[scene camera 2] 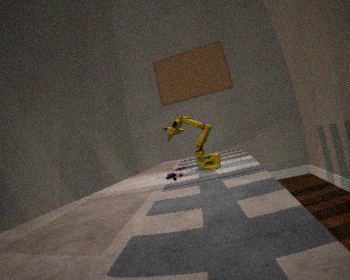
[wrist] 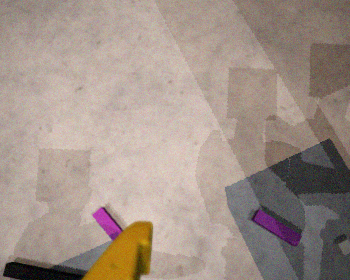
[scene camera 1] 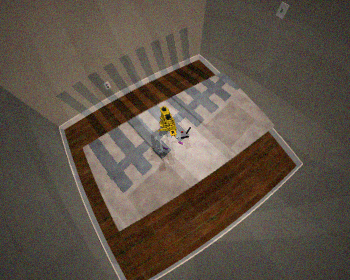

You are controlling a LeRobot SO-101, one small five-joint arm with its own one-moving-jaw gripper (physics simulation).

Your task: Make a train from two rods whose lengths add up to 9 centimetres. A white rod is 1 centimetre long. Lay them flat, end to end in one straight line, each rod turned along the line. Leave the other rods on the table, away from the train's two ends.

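Frame: origin at the arm's base, x ahead, y left, z up, level; centimetres.
Seen in the pictures: end effector, tool point: [scene camera 2: 168, 142] [wrist: 151, 241] [scene camera 1: 174, 136]; arm's base, origin of the base link: [scene camera 2: 208, 168] [scene camera 1: 166, 125].
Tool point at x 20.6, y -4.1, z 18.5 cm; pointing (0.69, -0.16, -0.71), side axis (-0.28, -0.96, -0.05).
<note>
Offsets run from my tool point to a thing's top centre. "*": to the spot under its first point. Level surfaces: height alone.
A magenta rod {dx +0.7, dy +5.0, dz -17.5 cm} [wrist: 106, 221] [scene camera 1: 180, 143] lies flat on the table, partly behind the visible jaw in the wrist view. Another purple rod {dx -2.3, dy -8.4, dz -17.5 cm} [wrist: 276, 228] [scene camera 1: 165, 148] lies flat and apart in the shadow to the right in the wrist view, at a different angle. A black rod {dx -1.8, dy +11.1, dz -17.5 cm} [wrist: 42, 271] shows at the wrist view's bottom left. Two black rods {dx -5.5, dy +17.2, dz -17.5 cm} [scene camera 1: 188, 130] {* dx -1.8, dy +11.6, dz -17.5 cm} [scene camera 1: 185, 136] lie close together in scene camera 1, beside a small red rod {dx -7.3, dy +11.7, dz -17.5 cm} [scene camera 1: 182, 132] [scene camera 2: 181, 175]. My gripper [wrist: 143, 231] [scene camera 2: 167, 134] is fully open and empty, high above the table; one notched jaw shows in the wrist view.
The yellow arm's base [scene camera 2: 210, 161] stands on the pale table {dz -18.5 cm} [scene camera 1: 200, 165] behind the rods. Shadow bands cross the table. Brown wooden floor [scene camera 1: 215, 215] surrounds it. A brown board [scene camera 2: 194, 74] hangs on the wall.
</note>
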